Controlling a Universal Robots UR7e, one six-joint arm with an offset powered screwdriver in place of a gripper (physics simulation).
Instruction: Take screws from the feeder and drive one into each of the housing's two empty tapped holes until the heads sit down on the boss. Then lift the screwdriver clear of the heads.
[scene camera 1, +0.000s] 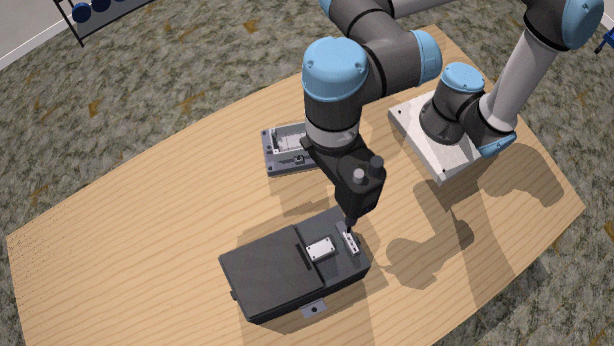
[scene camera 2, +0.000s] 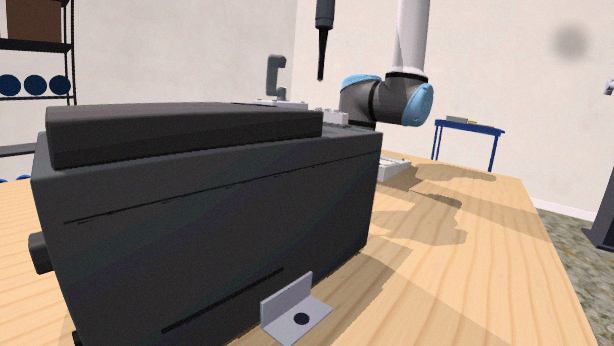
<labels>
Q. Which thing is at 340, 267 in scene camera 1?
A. A black screw feeder.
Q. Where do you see a black screw feeder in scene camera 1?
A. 267, 273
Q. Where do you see a black screw feeder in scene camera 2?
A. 77, 135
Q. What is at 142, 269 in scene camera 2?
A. A black screw feeder.
</labels>
